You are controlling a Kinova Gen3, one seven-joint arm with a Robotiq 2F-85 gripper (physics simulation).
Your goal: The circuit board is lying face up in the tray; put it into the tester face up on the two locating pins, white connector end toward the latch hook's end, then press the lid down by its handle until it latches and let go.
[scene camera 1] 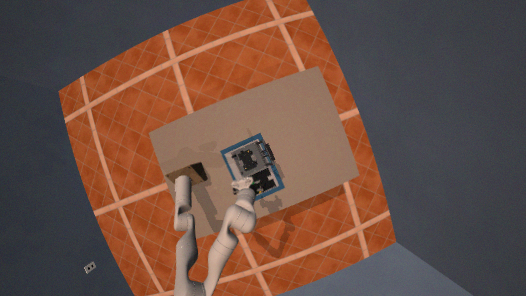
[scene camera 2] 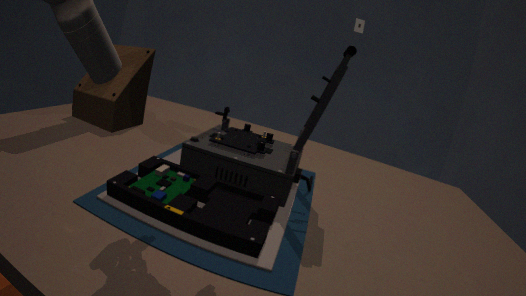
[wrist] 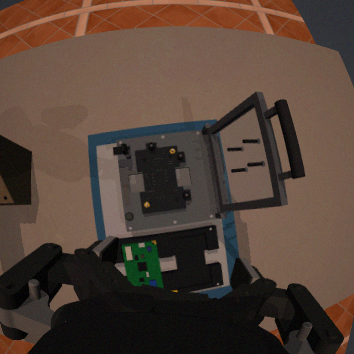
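Where they show: gripper, fingertip midpoint: (wrist: 175, 261); arm's base, link origin: (scene camera 1: 184, 180) (scene camera 2: 106, 71).
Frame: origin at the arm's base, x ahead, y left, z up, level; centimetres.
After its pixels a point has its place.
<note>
The green circuit board (scene camera 2: 167, 187) {x 39.7, y -15.0, z -10.9 cm} (wrist: 142, 267) {x 38.8, y -14.8, z -10.7 cm} lies face up in the left part of the black tray (scene camera 2: 220, 234) {x 51.1, y -19.1, z -10.7 cm} (wrist: 192, 255) {x 48.9, y -11.9, z -11.2 cm}, its white connector at the end nearer the tester in the wrist view. The grey tester (scene camera 1: 261, 163) {x 49.7, y -1.0, z -7.0 cm} (scene camera 2: 200, 162) {x 39.4, y -6.4, z -9.3 cm} (wrist: 200, 195) {x 49.2, y 0.3, z -7.0 cm} has an empty black nest with two gold locating pins (wrist: 172, 150) {x 43.4, y 8.3, z -5.7 cm}. The latch hook (scene camera 2: 226, 118) {x 34.9, y 7.8, z -4.7 cm} (wrist: 121, 149) {x 34.2, y 7.4, z -3.9 cm} stands at its upper left in the wrist view. The lid (scene camera 2: 322, 105) {x 54.7, y -2.0, z 4.0 cm} (wrist: 271, 150) {x 54.7, y 4.9, z 11.0 cm} is raised, its black handle (scene camera 2: 350, 51) {x 56.6, y 1.3, z 13.5 cm} (wrist: 290, 140) {x 55.5, y 5.3, z 14.4 cm} outermost. My gripper (wrist: 175, 261) {x 42.8, y -6.3, z 19.3 cm} is open and empty, above the tray; the arm hides it in scene camera 1.
Tester and tray stand on a white sheet with a blue border (scene camera 2: 295, 250) {x 58.9, y -13.1, z -12.8 cm} (wrist: 93, 175) {x 26.8, y 3.6, z -12.8 cm}, on the tan table (scene camera 1: 300, 115) {x 83.0, y 24.2, z -13.0 cm}. A wooden wedge block (scene camera 2: 135, 85) {x 10.1, y 2.9, z -2.3 cm} (wrist: 15, 175) {x 10.3, y 1.6, z -6.2 cm} bears the arm's base to the left. The raised lid reaches out on the tester's right.
</note>
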